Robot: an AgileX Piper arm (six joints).
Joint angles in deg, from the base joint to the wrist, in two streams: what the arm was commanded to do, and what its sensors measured. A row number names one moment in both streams.
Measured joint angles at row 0:
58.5 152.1 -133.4 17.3 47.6 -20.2
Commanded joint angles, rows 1 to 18:
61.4 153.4 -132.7 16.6 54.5 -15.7
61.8 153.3 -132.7 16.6 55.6 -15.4
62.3 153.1 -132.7 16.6 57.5 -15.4
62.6 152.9 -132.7 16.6 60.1 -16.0
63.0 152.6 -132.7 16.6 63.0 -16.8
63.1 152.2 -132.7 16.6 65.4 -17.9
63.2 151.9 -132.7 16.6 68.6 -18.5
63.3 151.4 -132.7 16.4 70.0 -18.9
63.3 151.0 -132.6 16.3 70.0 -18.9
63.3 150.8 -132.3 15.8 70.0 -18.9
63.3 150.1 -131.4 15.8 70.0 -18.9
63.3 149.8 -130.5 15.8 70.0 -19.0
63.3 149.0 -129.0 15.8 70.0 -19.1
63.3 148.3 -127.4 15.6 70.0 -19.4
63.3 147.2 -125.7 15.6 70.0 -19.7
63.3 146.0 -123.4 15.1 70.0 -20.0
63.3 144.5 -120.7 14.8 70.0 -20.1
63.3 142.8 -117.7 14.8 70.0 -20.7
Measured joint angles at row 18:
63.3 145.8 -126.4 17.0 66.9 -19.3
